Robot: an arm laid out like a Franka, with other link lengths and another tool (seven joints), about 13 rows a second.
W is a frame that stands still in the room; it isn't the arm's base.
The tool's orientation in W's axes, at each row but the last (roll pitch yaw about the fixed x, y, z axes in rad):
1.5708 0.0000 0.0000
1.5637 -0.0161 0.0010
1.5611 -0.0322 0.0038
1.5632 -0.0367 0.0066
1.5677 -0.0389 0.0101
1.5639 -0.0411 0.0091
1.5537 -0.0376 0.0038
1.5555 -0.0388 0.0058
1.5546 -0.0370 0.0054
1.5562 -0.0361 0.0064
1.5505 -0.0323 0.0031
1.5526 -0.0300 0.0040
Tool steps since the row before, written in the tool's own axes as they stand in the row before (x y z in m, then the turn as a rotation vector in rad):
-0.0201 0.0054 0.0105 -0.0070 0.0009 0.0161
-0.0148 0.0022 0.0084 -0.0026 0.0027 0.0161
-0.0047 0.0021 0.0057 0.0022 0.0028 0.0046
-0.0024 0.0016 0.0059 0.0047 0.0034 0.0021
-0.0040 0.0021 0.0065 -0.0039 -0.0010 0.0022
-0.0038 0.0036 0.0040 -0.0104 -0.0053 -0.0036
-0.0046 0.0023 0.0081 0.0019 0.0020 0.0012
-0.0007 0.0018 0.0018 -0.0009 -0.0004 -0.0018
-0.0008 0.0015 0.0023 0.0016 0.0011 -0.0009
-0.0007 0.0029 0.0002 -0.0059 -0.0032 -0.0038
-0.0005 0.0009 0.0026 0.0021 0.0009 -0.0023
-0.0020 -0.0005 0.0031 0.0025 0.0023 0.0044
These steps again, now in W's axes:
-0.0201 -0.0105 0.0054 -0.0070 -0.0161 0.0009
-0.0148 -0.0084 0.0020 -0.0026 -0.0161 0.0028
-0.0047 -0.0057 0.0020 0.0021 -0.0046 0.0029
-0.0024 -0.0059 0.0016 0.0046 -0.0020 0.0036
-0.0040 -0.0065 0.0020 -0.0038 -0.0022 -0.0011
-0.0039 -0.0040 0.0035 -0.0102 0.0035 -0.0057
-0.0047 -0.0081 0.0023 0.0018 -0.0012 0.0021
-0.0008 -0.0018 0.0018 -0.0009 0.0018 -0.0005
-0.0008 -0.0023 0.0015 0.0016 0.0009 0.0011
-0.0008 -0.0002 0.0029 -0.0058 0.0037 -0.0035
-0.0005 -0.0026 0.0009 0.0021 0.0023 0.0009
-0.0020 -0.0031 -0.0005 0.0024 -0.0043 0.0025

